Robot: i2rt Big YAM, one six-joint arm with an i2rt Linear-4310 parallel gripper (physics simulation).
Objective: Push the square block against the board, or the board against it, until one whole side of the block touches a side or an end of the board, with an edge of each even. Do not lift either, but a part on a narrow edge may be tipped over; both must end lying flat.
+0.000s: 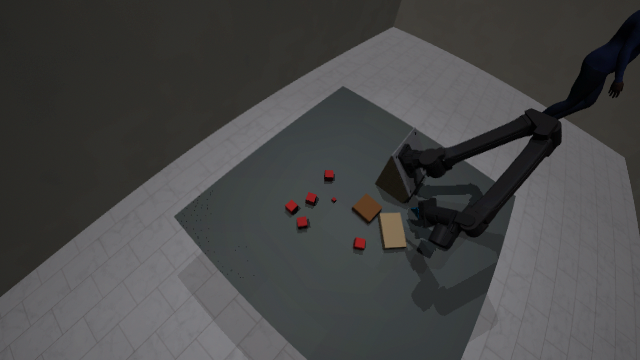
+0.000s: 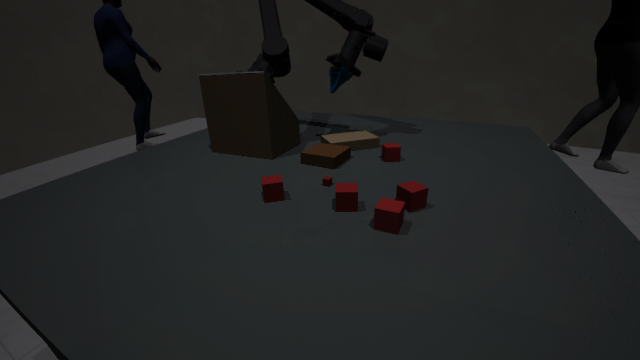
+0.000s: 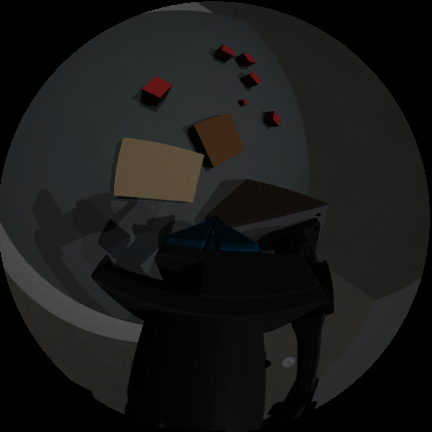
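Seen in the pictures: gripper, fingertip midpoint: (image 1: 411,208) (image 2: 331,92) (image 3: 214,221); arm's base, origin of the base link: (image 1: 406,159) (image 2: 255,89) (image 3: 294,235).
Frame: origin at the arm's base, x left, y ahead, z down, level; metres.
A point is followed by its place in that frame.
The brown square block (image 1: 367,208) @[x -0.031, y 0.232, z 0.155 m] (image 2: 325,154) @[x -0.073, y 0.235, z 0.156 m] (image 3: 219,140) @[x -0.023, y 0.222, z 0.155 m] lies flat on the table. The pale tan board (image 1: 393,230) @[x 0.118, y 0.253, z 0.156 m] (image 2: 351,140) @[x 0.070, y 0.268, z 0.156 m] (image 3: 158,171) @[x 0.115, y 0.251, z 0.156 m] lies flat close beside it, turned at an angle to it. A corner of the board is near one side of the block; no whole side of the block lies along it. My gripper (image 1: 413,211) @[x 0.118, y 0.194, z 0.023 m] (image 2: 332,91) @[x 0.118, y 0.194, z 0.023 m] (image 3: 214,221) @[x 0.118, y 0.194, z 0.023 m] has blue fingertips. It is shut and empty, in the air above the table on the arm's side of the board, clear of both parts.
A brown wedge-shaped stand (image 1: 395,181) @[x 0.010, y 0.079, z 0.075 m] (image 2: 237,115) @[x -0.057, y -0.032, z 0.065 m] (image 3: 270,200) @[x -0.012, y 0.077, z 0.066 m] carries the arm's base beside the block. A red cube (image 1: 359,243) @[x 0.020, y 0.395, z 0.147 m] (image 2: 391,152) @[x 0.001, y 0.394, z 0.160 m] (image 3: 156,90) @[x 0.028, y 0.381, z 0.147 m] lies near the board. Several more red cubes and a tiny red cube (image 1: 334,199) @[x -0.180, y 0.277, z 0.172 m] (image 2: 327,181) @[x -0.191, y 0.280, z 0.175 m] (image 3: 243,102) @[x -0.176, y 0.275, z 0.172 m] lie beyond the block.
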